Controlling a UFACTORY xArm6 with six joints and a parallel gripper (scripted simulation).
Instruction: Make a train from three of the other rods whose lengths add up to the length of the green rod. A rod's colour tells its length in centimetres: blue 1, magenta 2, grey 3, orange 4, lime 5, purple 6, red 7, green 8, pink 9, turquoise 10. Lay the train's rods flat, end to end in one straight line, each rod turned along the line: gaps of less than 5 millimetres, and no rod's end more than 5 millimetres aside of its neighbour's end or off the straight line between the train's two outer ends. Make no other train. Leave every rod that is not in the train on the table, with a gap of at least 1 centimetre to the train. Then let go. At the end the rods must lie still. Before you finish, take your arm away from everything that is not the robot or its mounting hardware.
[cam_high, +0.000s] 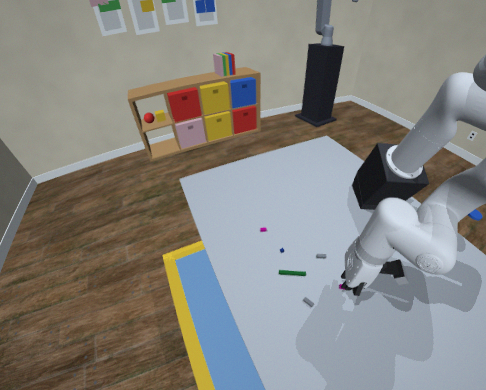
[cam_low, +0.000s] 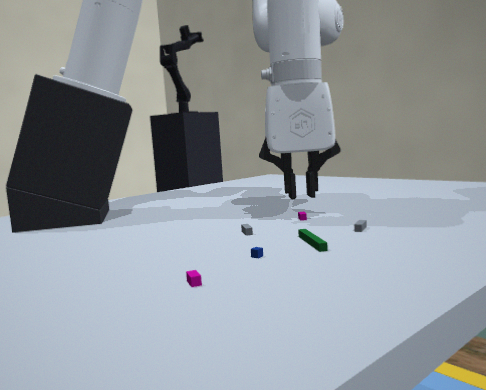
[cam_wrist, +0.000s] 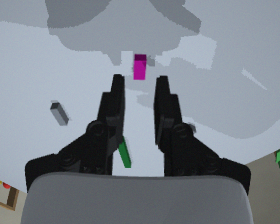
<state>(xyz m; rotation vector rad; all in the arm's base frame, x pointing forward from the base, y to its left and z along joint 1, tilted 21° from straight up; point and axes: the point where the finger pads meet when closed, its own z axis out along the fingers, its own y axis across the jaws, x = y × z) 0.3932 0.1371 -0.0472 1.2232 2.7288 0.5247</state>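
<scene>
Now: the green rod 120 mm to the right of my hand, 90 mm ahead of it and 50 mm below it. Also, from my hand: blue rod: 200 mm to the right, 70 mm ahead, 50 mm below.
</scene>
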